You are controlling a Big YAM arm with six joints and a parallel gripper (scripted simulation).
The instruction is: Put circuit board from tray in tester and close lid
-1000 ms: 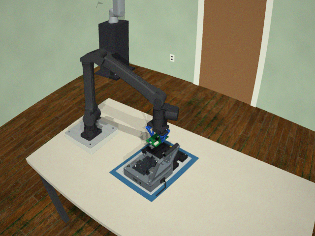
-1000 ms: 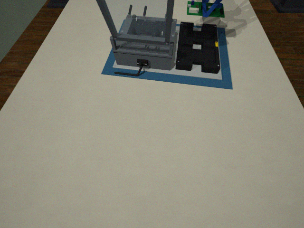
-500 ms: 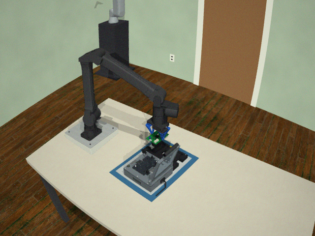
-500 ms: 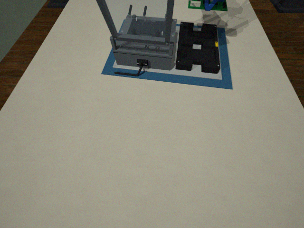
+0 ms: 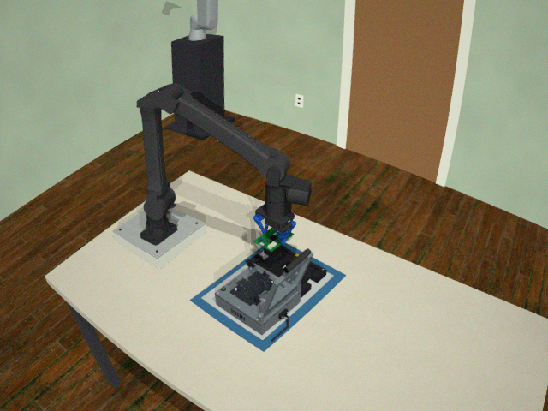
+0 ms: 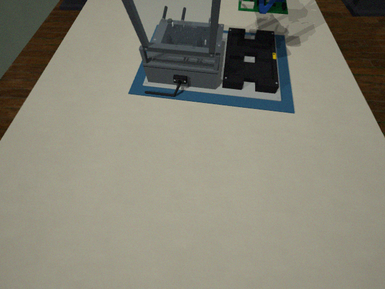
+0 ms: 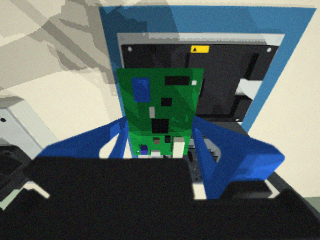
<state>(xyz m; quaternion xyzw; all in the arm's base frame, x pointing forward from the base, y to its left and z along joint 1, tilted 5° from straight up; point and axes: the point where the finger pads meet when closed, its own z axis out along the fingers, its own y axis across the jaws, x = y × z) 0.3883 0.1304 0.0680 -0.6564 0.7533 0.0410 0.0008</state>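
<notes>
My gripper is now right at the green circuit board. From my hand the other things lie so: tester lid: 190 mm to the right, 160 mm ahead, 60 mm above.
</notes>
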